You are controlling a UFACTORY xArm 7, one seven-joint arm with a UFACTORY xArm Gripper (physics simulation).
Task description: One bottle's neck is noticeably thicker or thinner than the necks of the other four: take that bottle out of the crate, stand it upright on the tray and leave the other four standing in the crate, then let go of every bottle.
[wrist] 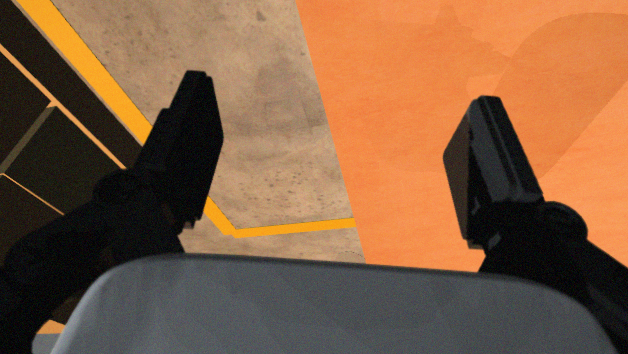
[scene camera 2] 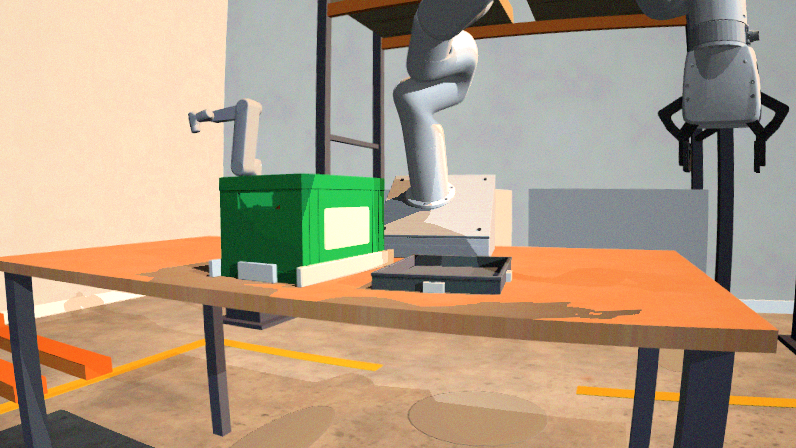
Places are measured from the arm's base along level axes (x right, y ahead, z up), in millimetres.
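Where they show: gripper, fingertip midpoint: [wrist: 338,115] [scene camera 2: 721,172]; arm's base, link origin: [scene camera 2: 430,195].
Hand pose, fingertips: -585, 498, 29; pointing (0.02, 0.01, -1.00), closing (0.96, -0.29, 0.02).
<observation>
Each offset is from my fingertips to the top centre of the thing, as dx, dy, dz. "pt": to the spot under its first point. Level surfaces: height alone.
The green crate {+686, -89, +4} [scene camera 2: 261,233] stands on the left part of the table in the scene view. Its high walls hide its inside, so no bottle can be made out. The dark, low-walled tray {pt +381, +33, -156} [scene camera 2: 440,282] lies to the right of the crate, and no bottle rises above its rim. My gripper [scene camera 2: 722,158] [wrist: 338,115] is open, with nothing between its fingers. It points down, high above the table's right end, well to the right of the tray. In the wrist view its fingers stand wide apart over the table edge and the floor.
The orange table {dz -172} [scene camera 2: 601,278] [wrist: 410,125] has a pale strip {pt +584, -34, -157} [scene camera 2: 339,269] along the crate's base and small light blocks by the crate and tray. The arm's pale base [scene camera 2: 445,222] stands behind the tray. A tall rack [scene camera 2: 323,100] rises behind. A smaller grey arm [scene camera 2: 245,136] shows beyond the crate.
</observation>
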